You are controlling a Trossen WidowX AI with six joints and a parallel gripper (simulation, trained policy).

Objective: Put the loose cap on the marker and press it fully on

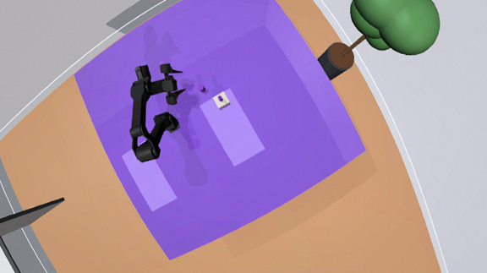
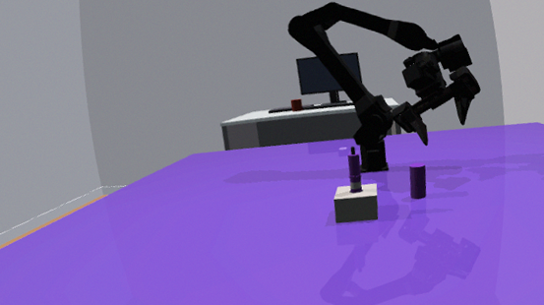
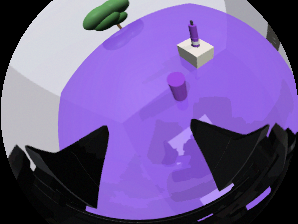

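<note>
The purple cap lies 60 mm to the right of my gripper tip, 60 mm below it and 50 mm ahead of it. Also, from my gripper tip: purple marker (160 mm to the right, 110 mm ahead, 10 mm below); then holder block (160 mm to the right, 110 mm ahead, 70 mm below).
</note>
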